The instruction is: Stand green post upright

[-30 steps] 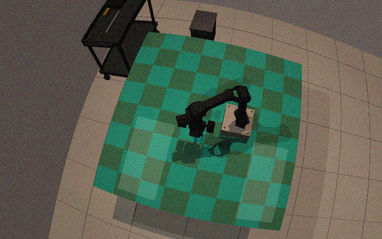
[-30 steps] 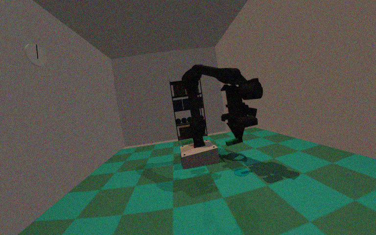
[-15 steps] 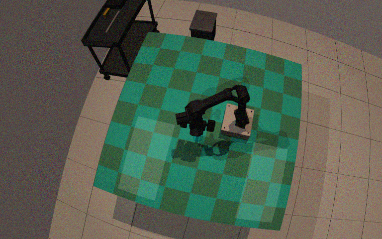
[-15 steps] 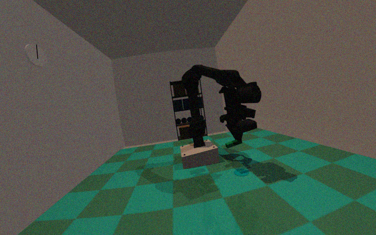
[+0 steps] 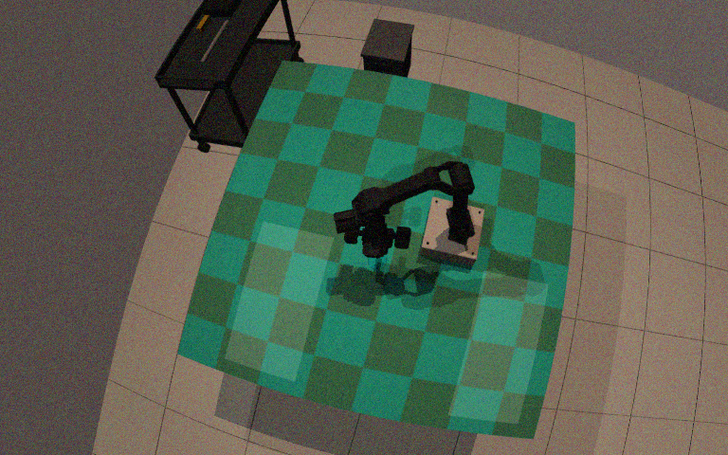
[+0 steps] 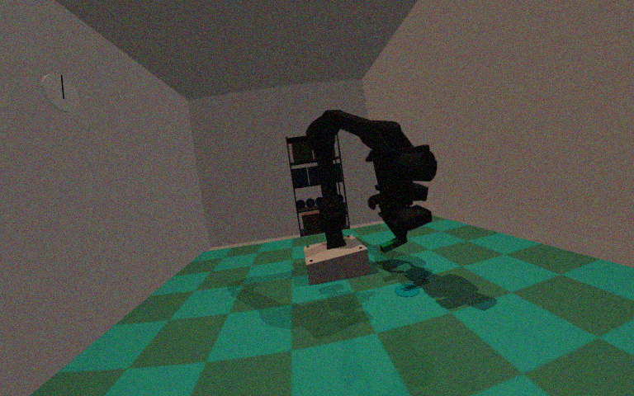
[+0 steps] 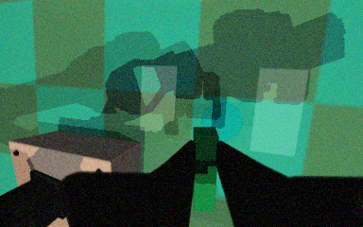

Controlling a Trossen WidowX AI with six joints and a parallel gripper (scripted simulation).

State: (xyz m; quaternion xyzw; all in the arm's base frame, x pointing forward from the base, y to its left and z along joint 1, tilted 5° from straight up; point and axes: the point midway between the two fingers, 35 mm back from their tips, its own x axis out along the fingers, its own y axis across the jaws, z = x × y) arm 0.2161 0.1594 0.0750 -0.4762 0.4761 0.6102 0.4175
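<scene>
The cyan circle is 13 cm below my gripper tip and 2 cm ahead of it. The rest, counted from my gripper tip: green post (2 cm to the right, 1 cm below).
</scene>
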